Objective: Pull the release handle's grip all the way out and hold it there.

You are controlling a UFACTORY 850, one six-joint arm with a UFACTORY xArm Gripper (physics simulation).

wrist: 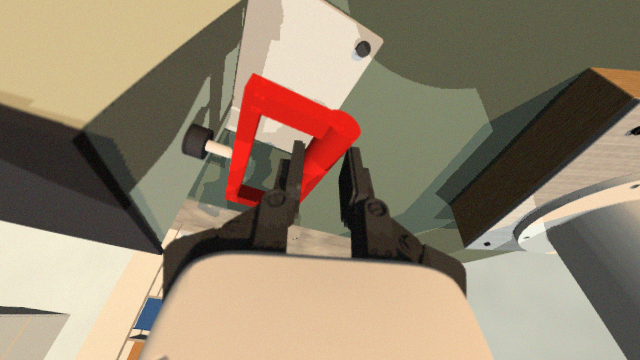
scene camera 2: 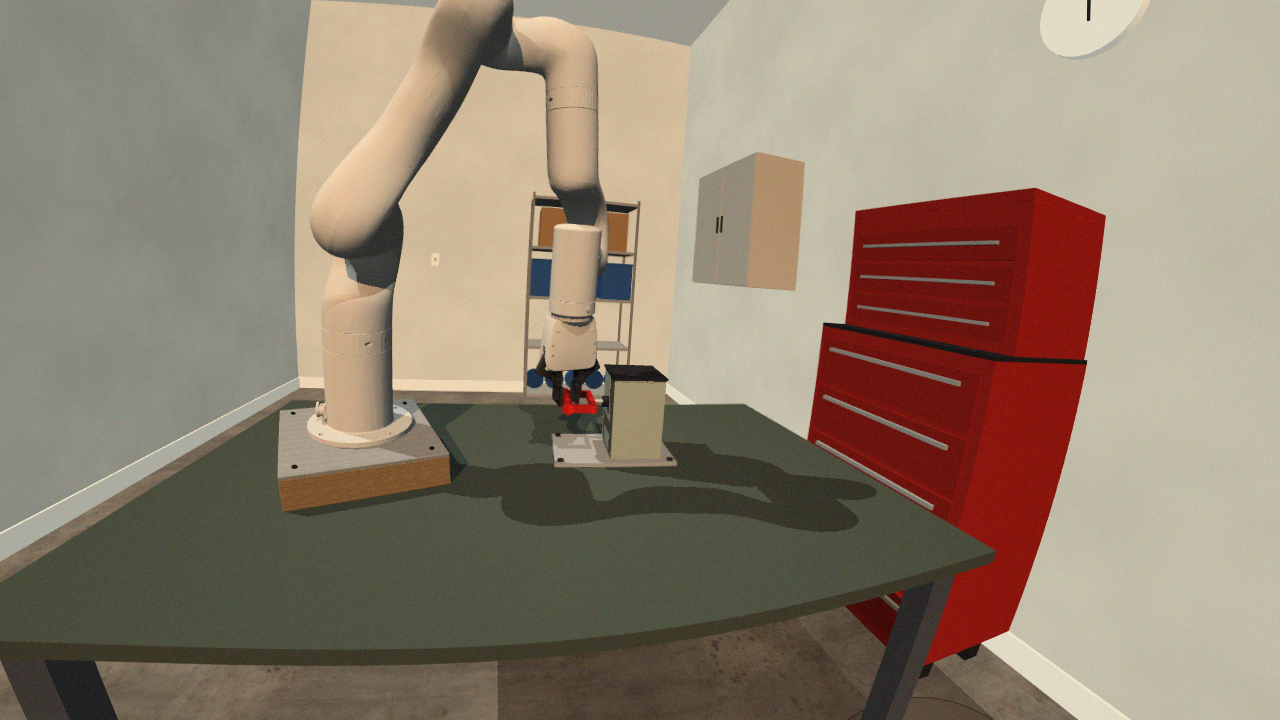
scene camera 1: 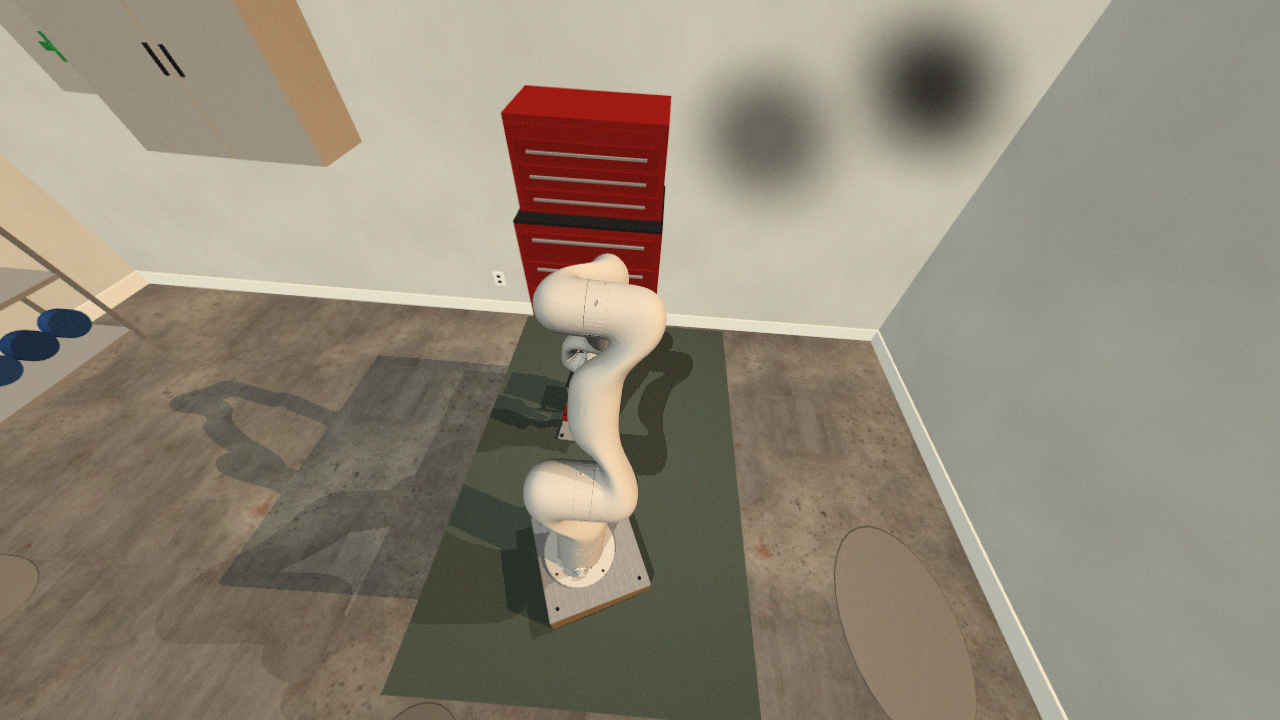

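The release handle's red rectangular grip (scene camera 1: pixel 565 414) (scene camera 2: pixel 580 408) (wrist: pixel 287 107) sticks out on a short pale shaft (wrist: pixel 218 149) from a dark collar (wrist: pixel 196 141) on the beige housing (scene camera 2: pixel 637 419) (wrist: pixel 100 50). A short stretch of shaft shows between collar and grip. My gripper (scene camera 2: pixel 567 399) (wrist: pixel 323 160) is partly open astride the grip's round outer bar. One finger reaches inside the loop, the other is outside it. A narrow gap shows between the outer finger and the bar, so no firm hold shows. In scene camera 1 the arm hides most of the handle.
The housing stands on a light baseplate (scene camera 1: pixel 566 434) (scene camera 2: pixel 583 454) (wrist: pixel 310 50) on the green table (scene camera 1: pixel 680 573) (scene camera 2: pixel 501 573). The arm's wood-edged base (scene camera 1: pixel 597 604) (scene camera 2: pixel 362 483) (wrist: pixel 550 170) stands opposite the grip. A red tool chest (scene camera 1: pixel 586 170) (scene camera 2: pixel 930 420) is by the wall.
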